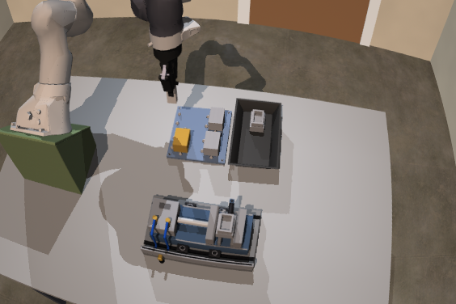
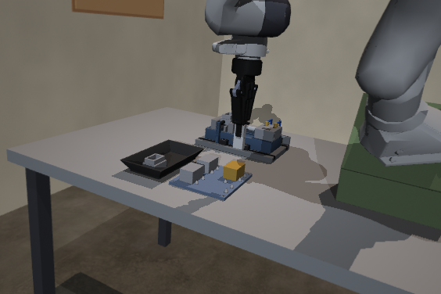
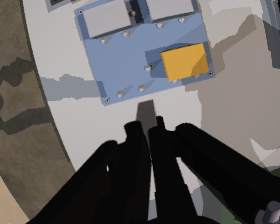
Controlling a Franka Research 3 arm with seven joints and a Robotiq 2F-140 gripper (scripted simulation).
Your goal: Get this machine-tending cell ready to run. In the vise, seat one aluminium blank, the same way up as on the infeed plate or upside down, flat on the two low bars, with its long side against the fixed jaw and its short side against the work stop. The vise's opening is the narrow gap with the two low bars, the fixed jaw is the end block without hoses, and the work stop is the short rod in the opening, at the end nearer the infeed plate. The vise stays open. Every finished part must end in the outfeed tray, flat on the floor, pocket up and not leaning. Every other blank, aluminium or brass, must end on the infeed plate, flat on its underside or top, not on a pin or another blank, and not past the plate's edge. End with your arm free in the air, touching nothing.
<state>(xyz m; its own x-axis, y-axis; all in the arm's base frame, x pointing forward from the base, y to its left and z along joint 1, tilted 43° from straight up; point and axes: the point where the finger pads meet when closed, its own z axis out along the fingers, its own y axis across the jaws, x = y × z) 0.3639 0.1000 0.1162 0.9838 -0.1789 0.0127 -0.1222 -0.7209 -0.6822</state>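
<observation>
The aluminium blank lies 130 mm below my hand, 110 mm ahead of it and 80 mm to the right of it. Also, from my hand: brass blank: 130 mm below, 70 mm to the right, 30 mm ahead; blue vise: 360 mm to the right, 110 mm below, 90 mm ahead.
</observation>
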